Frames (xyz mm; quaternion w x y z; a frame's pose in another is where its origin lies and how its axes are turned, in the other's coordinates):
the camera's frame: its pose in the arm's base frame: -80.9 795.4 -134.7 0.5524 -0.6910 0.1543 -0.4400
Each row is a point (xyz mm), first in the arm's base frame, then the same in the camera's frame.
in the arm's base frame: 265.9 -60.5 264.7
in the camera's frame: 969.3 28.3 -268.2
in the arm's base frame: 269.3 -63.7 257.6
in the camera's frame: 970.4 36.7 -267.5
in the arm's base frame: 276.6 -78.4 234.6
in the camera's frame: 974.7 64.4 -271.0
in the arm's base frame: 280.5 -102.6 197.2
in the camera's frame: 977.5 107.4 -283.1
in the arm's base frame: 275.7 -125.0 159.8
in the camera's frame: 974.1 147.4 -300.8
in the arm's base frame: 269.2 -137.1 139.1
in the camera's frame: 969.8 168.4 -313.4
